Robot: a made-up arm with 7 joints. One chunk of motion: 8 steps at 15 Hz.
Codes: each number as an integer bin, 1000 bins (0 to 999) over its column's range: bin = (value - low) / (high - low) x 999, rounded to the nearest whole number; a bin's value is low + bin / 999 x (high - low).
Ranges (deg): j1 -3.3..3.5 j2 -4.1..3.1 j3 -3..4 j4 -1.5..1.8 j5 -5.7..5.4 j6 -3.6..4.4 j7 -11..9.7
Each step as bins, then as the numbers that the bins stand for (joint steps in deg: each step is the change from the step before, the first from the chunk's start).
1 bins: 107 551 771 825 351 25 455
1 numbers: -2.572 -0.129 2.402 1.225 -1.800 -3.400 -1.572
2 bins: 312 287 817 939 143 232 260
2 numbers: -1.176 -2.032 2.725 1.602 -4.111 -1.742 -5.613
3 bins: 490 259 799 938 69 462 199
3 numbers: 0.035 -2.233 2.599 1.598 -4.933 0.100 -6.877
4 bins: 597 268 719 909 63 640 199
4 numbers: 0.764 -2.168 2.038 1.503 -5.000 1.525 -6.877
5 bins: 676 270 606 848 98 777 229
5 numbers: 1.301 -2.154 1.246 1.301 -4.611 2.622 -6.255
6 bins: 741 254 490 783 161 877 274
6 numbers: 1.744 -2.269 0.433 1.086 -3.911 3.423 -5.323
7 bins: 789 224 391 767 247 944 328
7 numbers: 2.071 -2.486 -0.260 1.034 -2.956 3.960 -4.204
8 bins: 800 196 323 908 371 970 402
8 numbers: 2.145 -2.687 -0.737 1.499 -1.578 4.168 -2.670
